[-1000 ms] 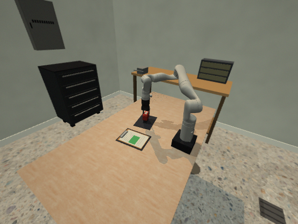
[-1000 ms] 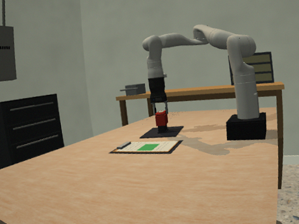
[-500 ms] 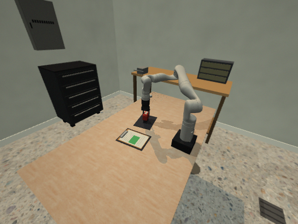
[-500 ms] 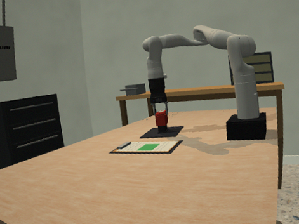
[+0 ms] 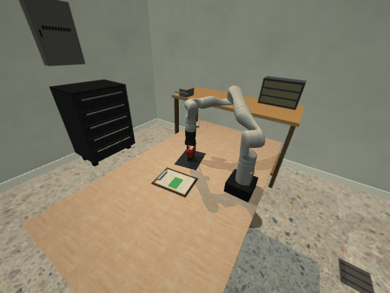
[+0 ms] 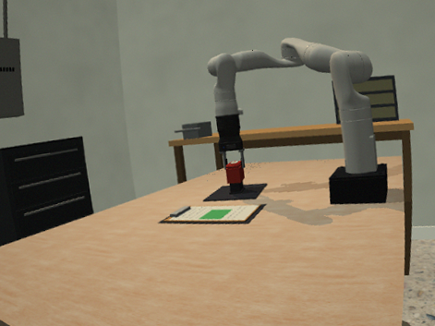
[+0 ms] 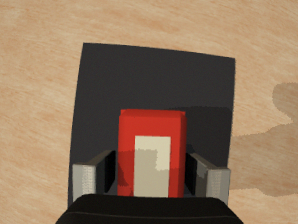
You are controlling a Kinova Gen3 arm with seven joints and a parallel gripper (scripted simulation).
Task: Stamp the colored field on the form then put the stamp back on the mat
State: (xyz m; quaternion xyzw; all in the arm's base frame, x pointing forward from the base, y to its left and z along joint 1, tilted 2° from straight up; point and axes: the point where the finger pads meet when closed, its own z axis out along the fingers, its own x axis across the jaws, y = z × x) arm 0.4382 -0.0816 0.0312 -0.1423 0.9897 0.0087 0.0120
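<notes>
Now: hand 50 mm above the red stamp. Round my hand: clipboard 50 mm behind, 280 mm to the left, 90 mm below; then dark mat 100 mm below.
</notes>
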